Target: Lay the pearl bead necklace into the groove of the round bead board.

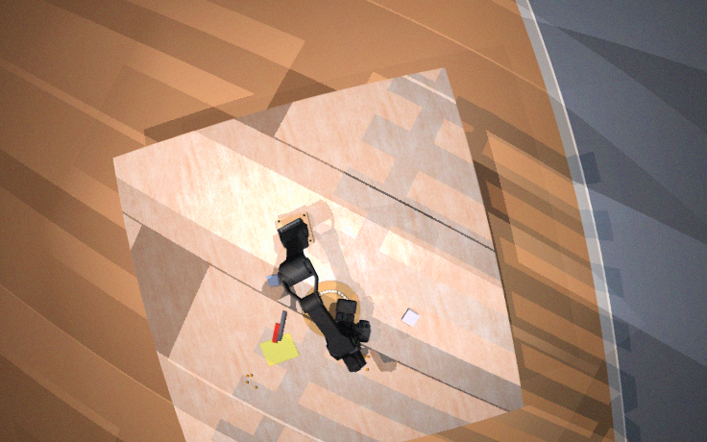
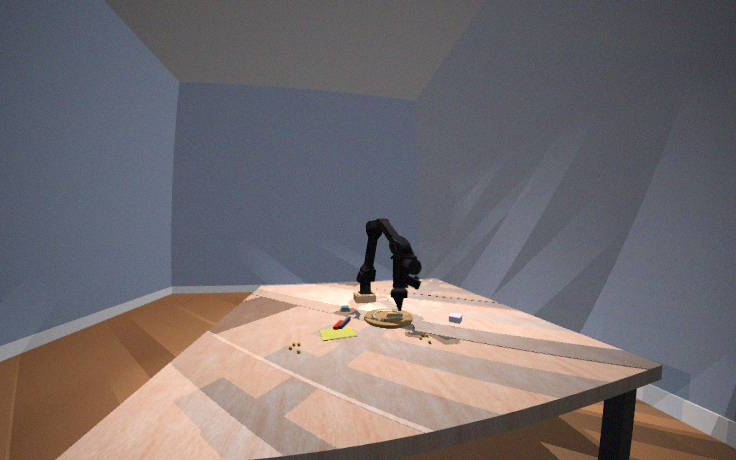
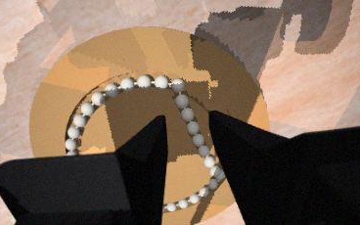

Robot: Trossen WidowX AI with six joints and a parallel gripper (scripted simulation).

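My gripper tip is 50 mm past the round bead board, 40 mm above it and 30 mm to the left of it. The rest, counted from my gripper tip: grey block: 210 mm to the left, 80 mm ahead, 40 mm below; then yellow note: 260 mm to the right, 50 mm below, 10 mm ahead; then red marker: 230 mm to the right, 50 mm behind, 40 mm below.
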